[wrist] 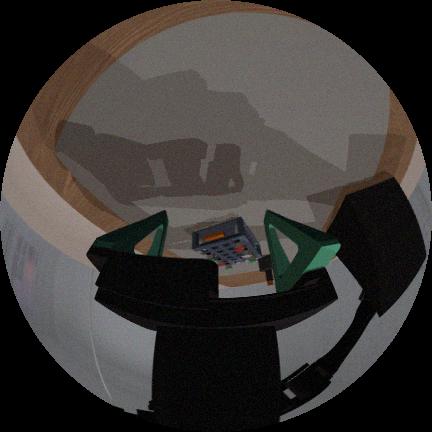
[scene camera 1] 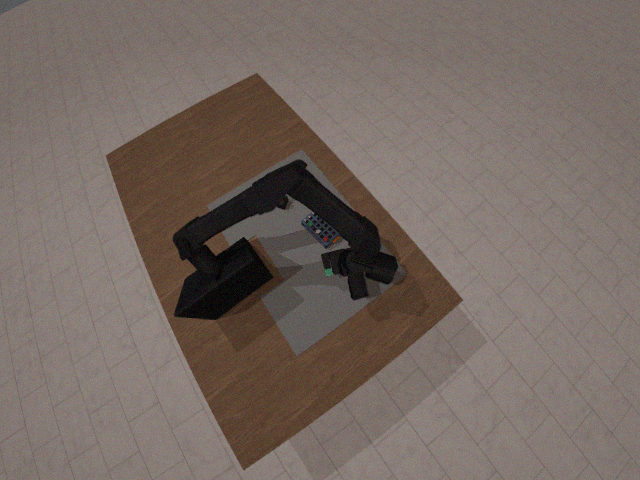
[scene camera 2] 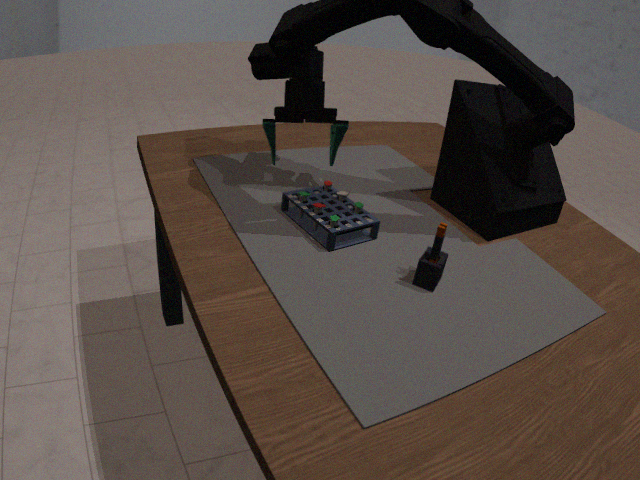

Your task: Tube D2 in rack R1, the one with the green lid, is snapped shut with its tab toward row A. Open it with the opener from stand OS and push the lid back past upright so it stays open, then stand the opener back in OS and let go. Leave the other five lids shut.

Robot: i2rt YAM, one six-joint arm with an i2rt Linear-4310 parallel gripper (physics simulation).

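Places are measured from the arm's base along level axes (x ahead, y left, z up), in centimetres.
Pixels of known places: gripper, fingertip midpoint: [wrist: 215, 215] [scene camera 2: 302, 165]; arm's base, origin of the base link: [wrist: 387, 258] [scene camera 1: 213, 271] [scene camera 2: 516, 136].
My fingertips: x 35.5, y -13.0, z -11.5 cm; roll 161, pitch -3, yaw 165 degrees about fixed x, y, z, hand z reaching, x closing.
Note:
Ahead of a thing's pixels: the offset from my fingertips to its top centre. "spot": to the spot under its first point. Level surfaces: height alone.
The blue-grey rack R1 @[dx +0.7, dy +13.3, dz +0.5 cm] [scene camera 2: 330, 241] [wrist: 246, 232] stands on the grey mat. It holds tubes with three green lids [scene camera 2: 303, 194] [scene camera 2: 358, 205] [scene camera 2: 334, 218], two red lids [scene camera 2: 327, 183] [scene camera 2: 318, 205] and a white lid @[dx -2.0, dy +12.1, dz +0.5 cm] [scene camera 2: 342, 194]. The lids look shut, but tabs and row letters are too small to read, so I cannot tell which green one is D2. The dark opener @[dx -7.0, dy +30.1, dz +4.8 cm] [scene camera 2: 438, 244] with an orange top stands upright in the black stand OS @[dx -7.0, dy +30.1, dz +0.3 cm] [scene camera 2: 430, 274] [wrist: 265, 262]. My gripper [scene camera 2: 302, 164] [wrist: 215, 215] is open and empty, high above the mat beyond the rack, apart from rack and opener.
The black arm base [scene camera 1: 227, 284] [scene camera 2: 496, 191] [wrist: 380, 240] stands at the mat's edge on the wooden table @[dz -4.0 cm] [scene camera 1: 196, 129] [scene camera 2: 242, 330]. An orange label @[spot: dx +2.1, dy +6.7, dz -1.4 cm] [scene camera 1: 336, 240] [wrist: 215, 236] is on one end of the rack. The forearm passes close beside the rack in scene camera 1.

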